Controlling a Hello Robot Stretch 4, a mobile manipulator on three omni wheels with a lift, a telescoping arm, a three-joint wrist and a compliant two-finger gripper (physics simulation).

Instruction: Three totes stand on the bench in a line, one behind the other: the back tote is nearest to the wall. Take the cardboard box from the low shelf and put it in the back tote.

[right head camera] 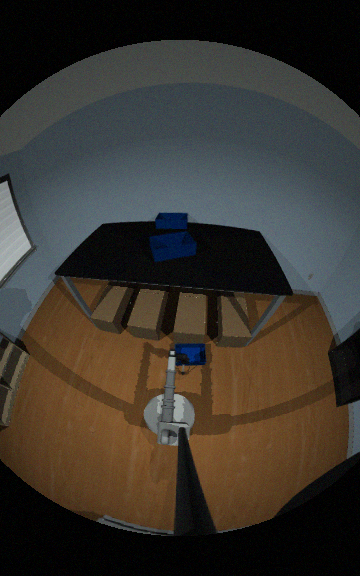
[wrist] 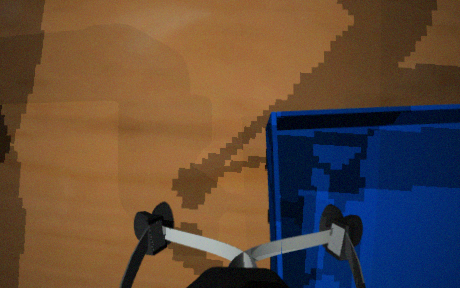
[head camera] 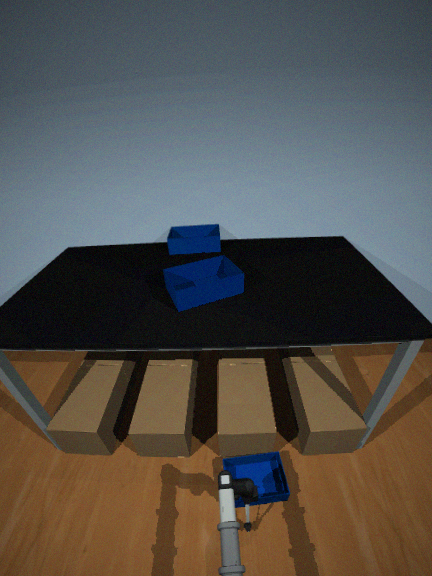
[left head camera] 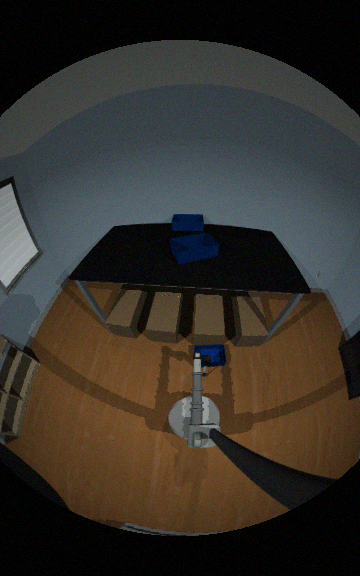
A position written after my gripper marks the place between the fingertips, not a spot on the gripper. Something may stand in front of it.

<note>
In view: my gripper [wrist: 246, 221], a tote [head camera: 193, 239] and a tote [head camera: 266, 470].
</note>
